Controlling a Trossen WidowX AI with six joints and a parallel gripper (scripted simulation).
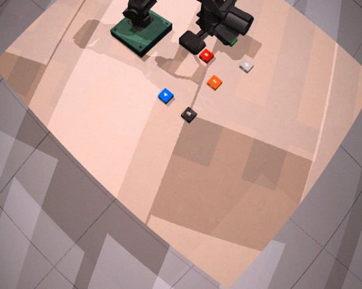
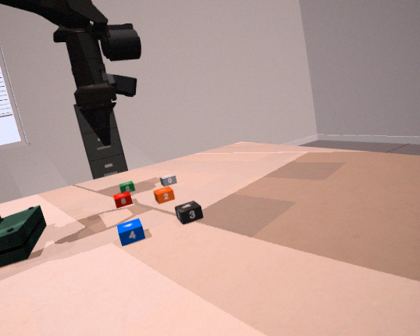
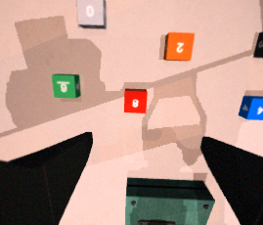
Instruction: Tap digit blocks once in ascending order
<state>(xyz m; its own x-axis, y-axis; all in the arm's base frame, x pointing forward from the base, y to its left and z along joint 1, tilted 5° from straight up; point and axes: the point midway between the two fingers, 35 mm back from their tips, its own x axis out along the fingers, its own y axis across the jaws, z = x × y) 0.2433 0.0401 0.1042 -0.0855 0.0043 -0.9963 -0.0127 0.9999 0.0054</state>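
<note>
Now: gripper tip 110 mm short of the grey block, 70 mm to the right of it and 120 mm above it. Also, from my gripper tip: orange block: 80 mm ahead, 50 mm to the right, 120 mm below; red block: 10 mm to the left, 120 mm below; green block: 20 mm ahead, 110 mm to the left, 120 mm below.
</note>
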